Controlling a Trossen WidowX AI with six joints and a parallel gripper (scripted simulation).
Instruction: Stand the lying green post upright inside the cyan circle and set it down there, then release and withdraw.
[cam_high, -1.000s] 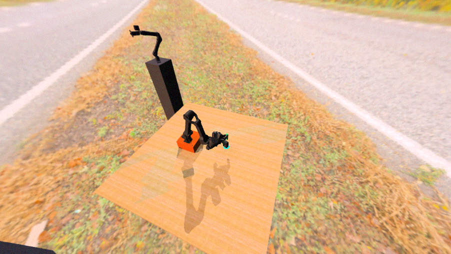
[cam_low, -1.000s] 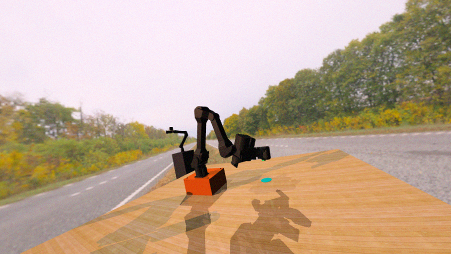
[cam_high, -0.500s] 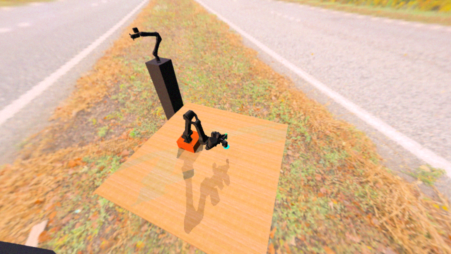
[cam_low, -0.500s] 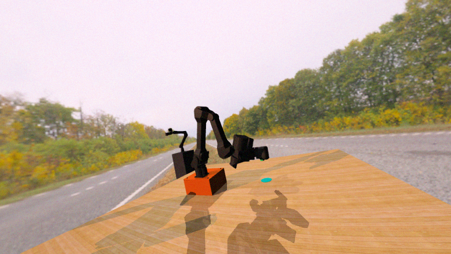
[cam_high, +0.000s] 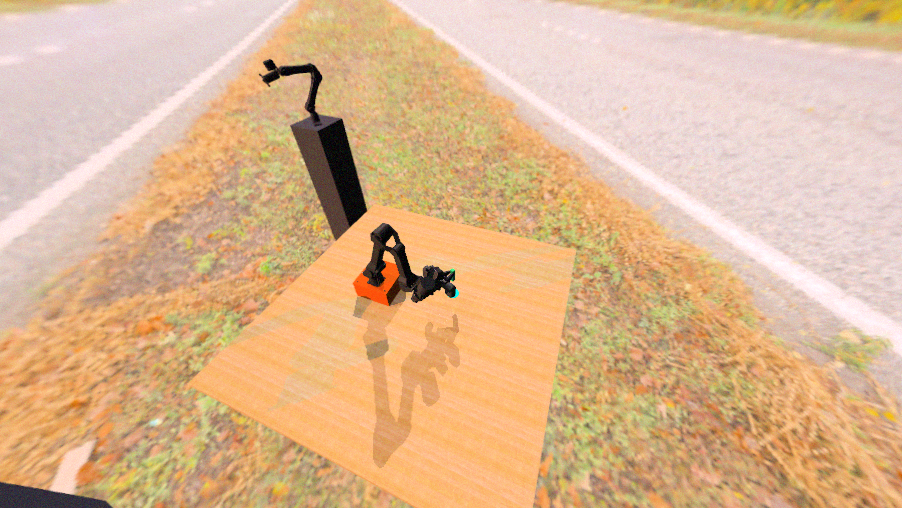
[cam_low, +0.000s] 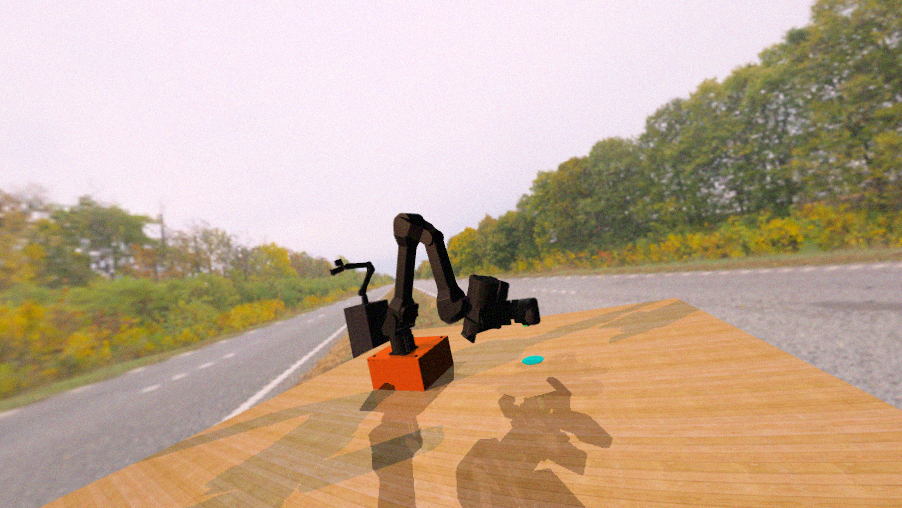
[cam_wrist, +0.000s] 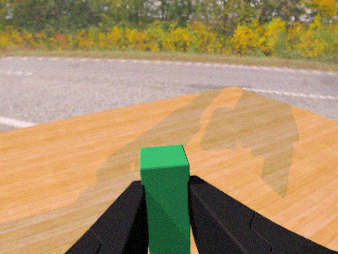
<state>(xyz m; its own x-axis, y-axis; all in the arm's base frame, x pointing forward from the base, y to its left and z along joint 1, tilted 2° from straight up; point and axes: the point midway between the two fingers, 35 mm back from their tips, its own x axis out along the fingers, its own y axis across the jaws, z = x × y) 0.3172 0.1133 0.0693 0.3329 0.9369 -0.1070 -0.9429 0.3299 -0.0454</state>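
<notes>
My gripper tip is 150 mm above the cyan circle. Round my gripper tip: green post (20 mm below).
</notes>
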